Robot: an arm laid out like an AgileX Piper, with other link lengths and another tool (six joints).
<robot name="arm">
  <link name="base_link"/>
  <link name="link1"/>
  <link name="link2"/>
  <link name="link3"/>
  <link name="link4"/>
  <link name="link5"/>
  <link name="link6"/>
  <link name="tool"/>
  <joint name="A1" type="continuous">
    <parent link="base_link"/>
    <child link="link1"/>
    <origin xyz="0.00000 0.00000 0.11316"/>
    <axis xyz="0 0 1"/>
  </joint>
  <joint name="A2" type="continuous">
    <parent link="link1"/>
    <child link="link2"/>
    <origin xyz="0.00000 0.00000 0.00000" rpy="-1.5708 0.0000 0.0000"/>
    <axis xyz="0 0 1"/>
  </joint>
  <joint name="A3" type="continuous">
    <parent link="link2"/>
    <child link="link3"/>
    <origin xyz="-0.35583 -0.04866 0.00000"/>
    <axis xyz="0 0 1"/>
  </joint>
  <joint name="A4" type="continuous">
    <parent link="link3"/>
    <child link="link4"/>
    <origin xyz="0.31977 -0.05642 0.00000" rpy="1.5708 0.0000 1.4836"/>
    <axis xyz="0 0 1"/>
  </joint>
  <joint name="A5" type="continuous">
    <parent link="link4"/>
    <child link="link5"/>
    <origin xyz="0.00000 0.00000 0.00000" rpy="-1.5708 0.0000 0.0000"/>
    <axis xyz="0 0 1"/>
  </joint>
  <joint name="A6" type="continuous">
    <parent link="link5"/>
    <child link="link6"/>
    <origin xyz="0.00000 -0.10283 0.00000" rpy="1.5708 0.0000 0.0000"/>
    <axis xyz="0 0 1"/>
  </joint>
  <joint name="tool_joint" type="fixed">
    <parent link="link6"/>
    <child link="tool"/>
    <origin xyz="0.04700 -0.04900 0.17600" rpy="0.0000 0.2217 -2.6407"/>
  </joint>
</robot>
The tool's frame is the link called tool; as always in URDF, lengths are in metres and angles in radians. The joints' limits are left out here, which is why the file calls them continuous.
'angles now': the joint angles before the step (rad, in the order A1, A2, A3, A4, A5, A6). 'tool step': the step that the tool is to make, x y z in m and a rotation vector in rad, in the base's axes. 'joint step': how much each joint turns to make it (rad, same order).
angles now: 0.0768 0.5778 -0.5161 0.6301 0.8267 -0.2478
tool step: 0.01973 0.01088 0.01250 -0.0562 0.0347 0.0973
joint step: 0.0607 0.1444 -0.1038 -0.0249 0.0213 -0.0405
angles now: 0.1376 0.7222 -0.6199 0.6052 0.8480 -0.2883
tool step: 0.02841 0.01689 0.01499 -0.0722 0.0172 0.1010
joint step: 0.1010 0.1558 -0.1296 -0.0710 0.0025 0.0051
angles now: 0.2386 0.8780 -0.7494 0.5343 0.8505 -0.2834
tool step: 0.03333 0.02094 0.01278 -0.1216 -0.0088 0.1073
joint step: 0.1401 0.1576 -0.1477 -0.1541 -0.0001 0.0564
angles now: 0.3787 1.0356 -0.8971 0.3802 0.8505 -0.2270
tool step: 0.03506 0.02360 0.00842 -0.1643 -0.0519 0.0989
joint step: 0.1609 0.1445 -0.1341 -0.2306 -0.0032 0.0969
